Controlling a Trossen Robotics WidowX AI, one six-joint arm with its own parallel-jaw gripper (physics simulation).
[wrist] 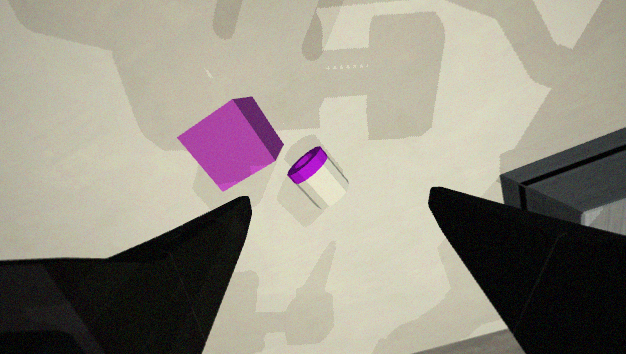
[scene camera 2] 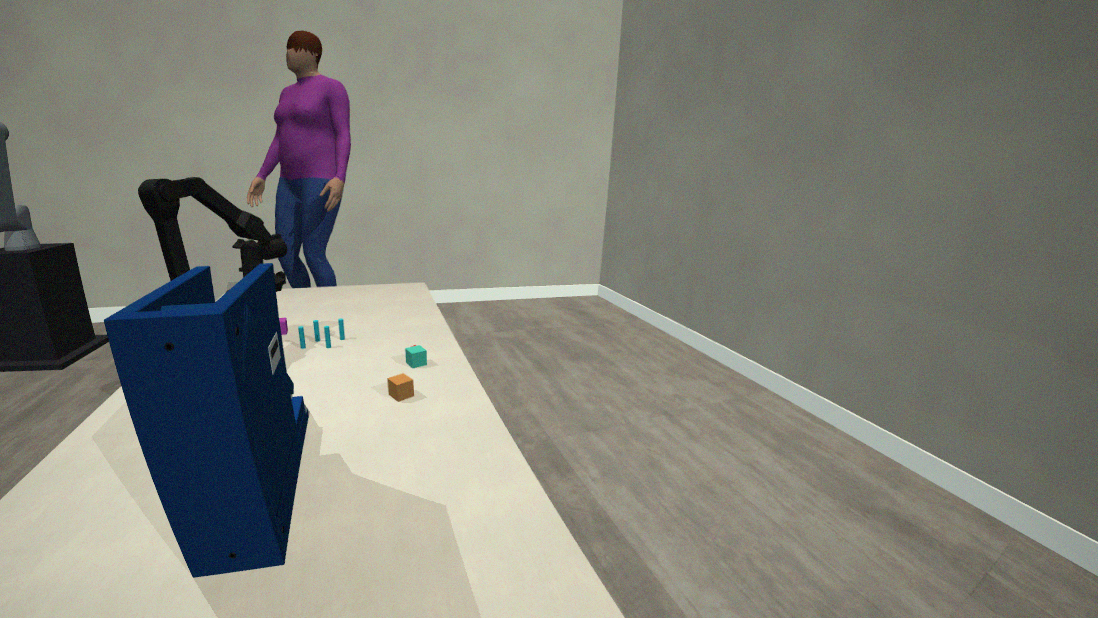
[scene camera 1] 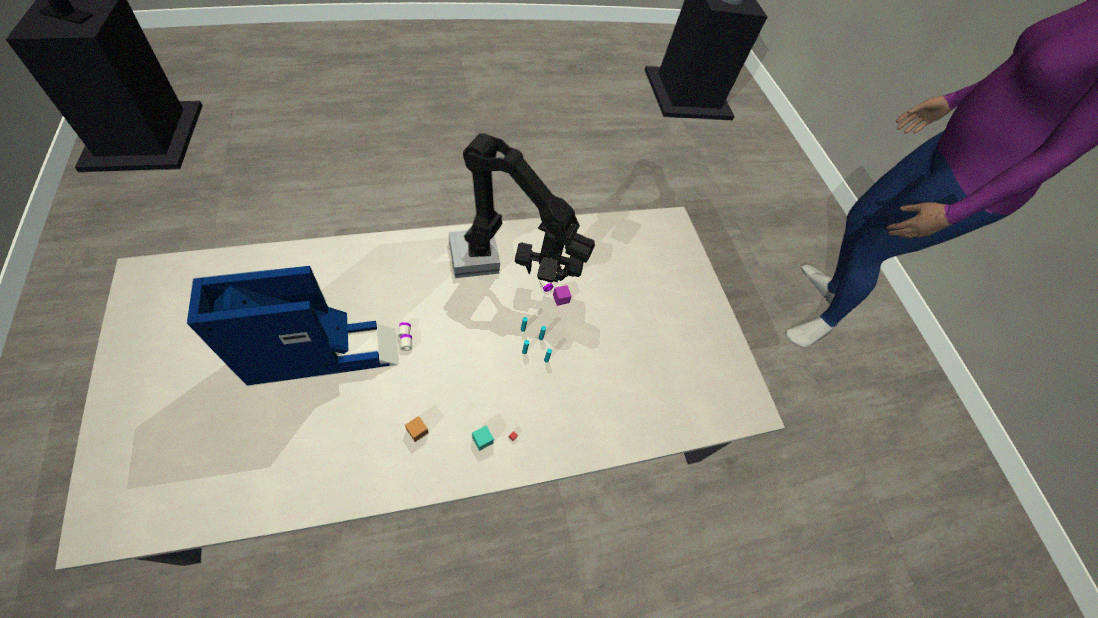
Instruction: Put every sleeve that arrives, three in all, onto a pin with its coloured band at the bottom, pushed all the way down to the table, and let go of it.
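A white sleeve with a purple band (scene camera 1: 547,287) (wrist: 320,177) lies on its side beside the purple cube, its banded end towards the cube in the wrist view. My gripper (scene camera 1: 548,274) (wrist: 338,200) is open and empty above this sleeve, which shows between and beyond the fingertips in the wrist view. Two more sleeves, one farther back (scene camera 1: 404,330) and one nearer the front (scene camera 1: 405,343), are in line at the chute's end, bands towards the back. Several thin teal pins (scene camera 1: 542,332) (scene camera 2: 327,337) stand upright and bare in front of the gripper.
The purple cube (scene camera 1: 562,294) (wrist: 230,145) is close to the sleeve below me. The blue feeder (scene camera 1: 261,337) (scene camera 2: 192,429) stands at the left. An orange cube (scene camera 1: 416,428) (scene camera 2: 400,387), a teal cube (scene camera 1: 482,437) (scene camera 2: 415,356) and a small red cube (scene camera 1: 513,436) lie near the front edge.
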